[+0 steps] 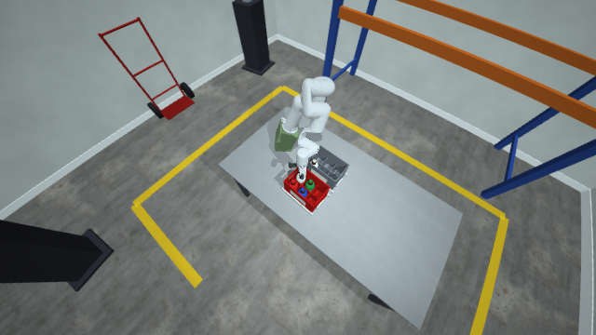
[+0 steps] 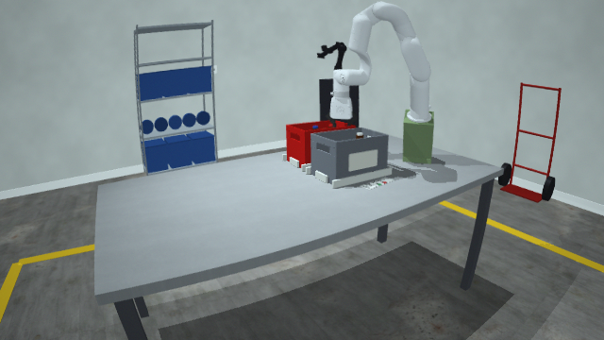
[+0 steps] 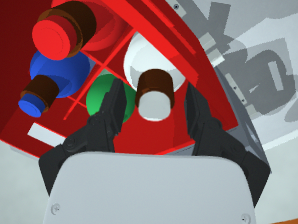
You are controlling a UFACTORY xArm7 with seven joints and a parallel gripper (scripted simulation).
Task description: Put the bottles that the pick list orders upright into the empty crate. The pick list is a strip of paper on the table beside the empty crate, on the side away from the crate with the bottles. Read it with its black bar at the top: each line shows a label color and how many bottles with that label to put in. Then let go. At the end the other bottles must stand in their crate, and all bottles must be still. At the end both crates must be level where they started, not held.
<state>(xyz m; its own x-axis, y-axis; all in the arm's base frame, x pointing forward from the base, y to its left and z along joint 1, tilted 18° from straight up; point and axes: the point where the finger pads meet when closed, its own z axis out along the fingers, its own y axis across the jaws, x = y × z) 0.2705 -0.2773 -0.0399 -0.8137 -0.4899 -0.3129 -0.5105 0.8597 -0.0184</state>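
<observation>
The red bottle lies 20 mm behind my hand, 80 mm to the right of it and 70 mm below it. The rest, counted from my hand: red crate 80 mm ahead, 60 mm to the right, 70 mm below; then green-labelled bottle 90 mm ahead, 20 mm to the right, 70 mm below; then blue-capped bottle 70 mm ahead, 110 mm to the right, 70 mm below.
</observation>
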